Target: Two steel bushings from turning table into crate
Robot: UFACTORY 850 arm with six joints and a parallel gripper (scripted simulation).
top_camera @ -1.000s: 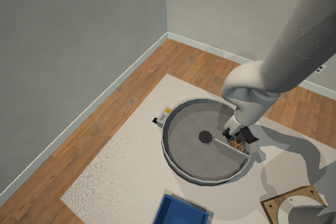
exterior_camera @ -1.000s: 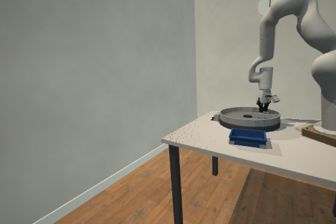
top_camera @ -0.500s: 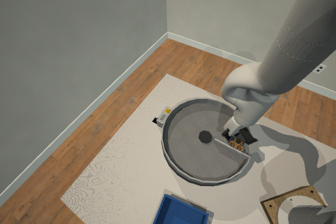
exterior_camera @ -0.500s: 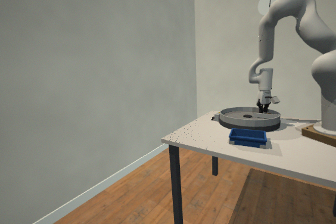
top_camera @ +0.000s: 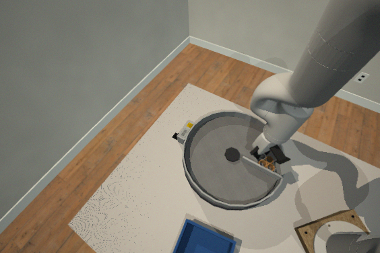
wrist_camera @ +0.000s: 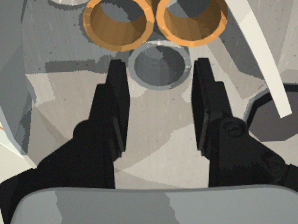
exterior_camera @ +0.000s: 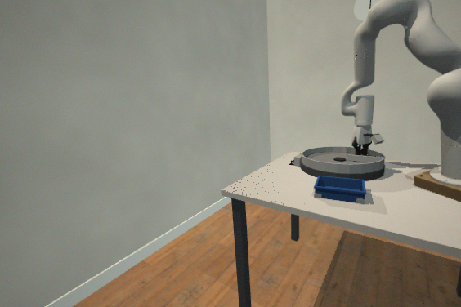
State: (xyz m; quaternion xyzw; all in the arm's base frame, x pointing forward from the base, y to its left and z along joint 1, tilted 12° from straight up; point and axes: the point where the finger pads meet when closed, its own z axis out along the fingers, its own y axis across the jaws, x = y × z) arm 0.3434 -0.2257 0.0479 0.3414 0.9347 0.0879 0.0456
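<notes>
Right now the blue crate is 70 mm ahead of my hand, 420 mm to the left of it and 70 mm below it. From my hand the other things lie so: grey turning table (100 mm ahead, 40 mm to the left, 40 mm below).
</notes>
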